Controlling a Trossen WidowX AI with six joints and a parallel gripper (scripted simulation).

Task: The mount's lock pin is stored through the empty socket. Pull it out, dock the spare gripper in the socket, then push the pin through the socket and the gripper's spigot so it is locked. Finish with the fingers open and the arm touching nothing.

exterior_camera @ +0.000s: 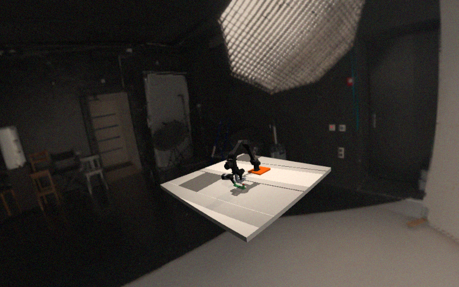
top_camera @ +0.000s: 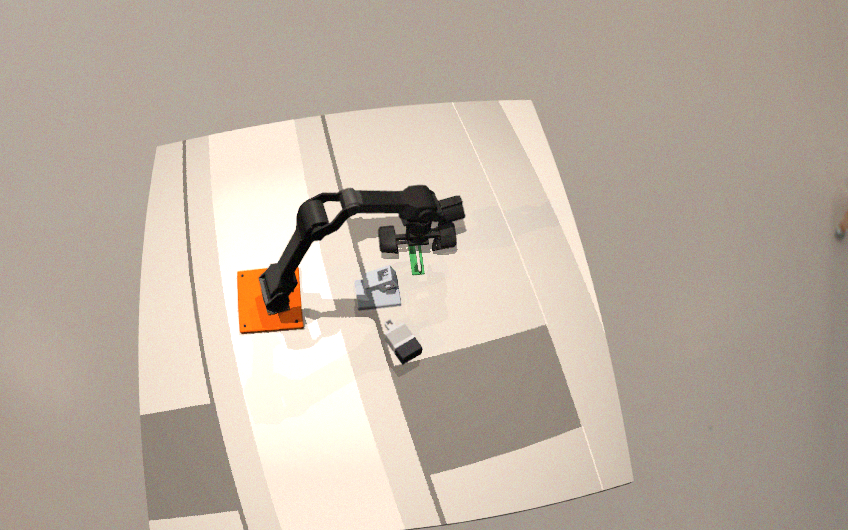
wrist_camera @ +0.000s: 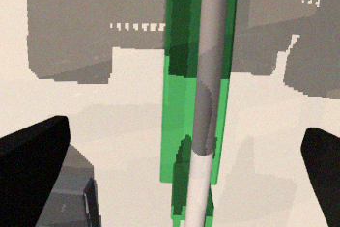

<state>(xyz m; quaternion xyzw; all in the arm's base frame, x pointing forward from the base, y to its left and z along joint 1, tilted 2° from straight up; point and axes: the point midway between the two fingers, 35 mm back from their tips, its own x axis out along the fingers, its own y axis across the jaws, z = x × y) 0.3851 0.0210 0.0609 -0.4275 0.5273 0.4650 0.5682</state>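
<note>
Now: the green holder 1 cm ahead of my gripper tip, 2 cm to the left of it and 2 cm below it. Round my gripper tip: grey mount: 11 cm behind, 7 cm to the right, 1 cm above; then spare gripper: 11 cm behind, 21 cm to the right, 2 cm below.
</note>
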